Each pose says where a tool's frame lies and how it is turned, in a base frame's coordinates. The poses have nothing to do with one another.
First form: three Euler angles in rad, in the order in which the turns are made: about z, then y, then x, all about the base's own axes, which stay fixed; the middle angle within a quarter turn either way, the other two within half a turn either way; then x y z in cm.
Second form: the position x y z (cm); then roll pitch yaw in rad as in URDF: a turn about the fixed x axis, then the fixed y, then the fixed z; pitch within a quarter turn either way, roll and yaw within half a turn. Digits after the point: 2 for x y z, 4 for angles.
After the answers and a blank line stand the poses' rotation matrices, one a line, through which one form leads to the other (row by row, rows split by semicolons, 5 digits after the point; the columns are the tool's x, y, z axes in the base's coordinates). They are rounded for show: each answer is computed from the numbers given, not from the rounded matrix.
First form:
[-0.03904 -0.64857 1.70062 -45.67 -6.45 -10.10]
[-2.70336 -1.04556 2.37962 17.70 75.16 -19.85]
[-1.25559 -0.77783 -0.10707 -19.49 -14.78 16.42]
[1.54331 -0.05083 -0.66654 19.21 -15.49 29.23]
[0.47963 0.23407 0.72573 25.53 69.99 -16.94]
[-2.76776 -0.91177 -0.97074 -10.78 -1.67 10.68]
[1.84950 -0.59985 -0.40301 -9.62 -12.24 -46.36]
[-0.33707 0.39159 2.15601 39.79 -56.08 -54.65]
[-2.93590 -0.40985 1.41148 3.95 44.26 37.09]
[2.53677 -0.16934 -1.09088 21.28 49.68 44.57]
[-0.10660 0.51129 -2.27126 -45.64 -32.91 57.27]
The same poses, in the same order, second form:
[-45.67 -6.45 -10.10 1.6749 0.1171 -0.6404]
[17.70 75.16 -19.85 -1.9575 -0.2774 2.0624]
[-19.49 -14.78 16.42 0.7271 -0.3235 -1.3357]
[19.21 -15.49 29.23 -0.0724 0.6648 1.5359]
[25.53 69.99 -16.94 0.7433 -0.1529 0.5091]
[-10.78 -1.67 10.68 1.2153 0.1145 -2.1819]
[-9.62 -12.24 -46.36 -0.4759 0.5468 1.8399]
[39.79 -56.08 -54.65 2.1084 0.0768 0.5056]
[3.95 44.26 37.09 -1.4194 0.2667 2.7673]
[21.28 49.68 44.57 0.9847 0.6045 2.9711]
[-45.64 -32.91 57.27 -2.2292 -0.4060 -0.3366]

0.79634 0.03110 -0.60405; -0.59345 -0.15274 -0.79024; -0.11684 0.98778 -0.10317
-0.45404 0.21277 -0.86521; 0.84785 0.40165 -0.34615; 0.27386 -0.89073 -0.36276
0.22086 0.67734 -0.70174; -0.92204 0.37953 0.07614; 0.31790 0.63021 0.70836
0.02745 -0.99833 -0.05081; 0.78653 -0.00980 0.61747; -0.61694 -0.05691 0.78495
0.86297 -0.44887 0.23194; 0.48174 0.59258 -0.64558; 0.15234 0.66885 0.72762
-0.57006 0.22362 -0.79059; -0.81363 -0.28741 0.50537; -0.11421 0.93134 0.34579
-0.22708 -0.79357 -0.56452; 0.82348 -0.46592 0.32372; -0.51992 -0.39136 0.75929
0.87229 0.30569 0.38166; 0.48293 -0.41607 -0.77049; -0.07673 0.85641 -0.51056
-0.89785 0.18733 -0.39847; 0.35273 -0.23565 -0.90557; -0.26354 -0.95361 0.14550
-0.81084 -0.56048 -0.16853; 0.13956 -0.46480 0.87435; -0.56839 0.68543 0.45510
0.86716 0.09279 0.48930; -0.30339 -0.68072 0.66677; 0.39495 -0.72665 -0.56214

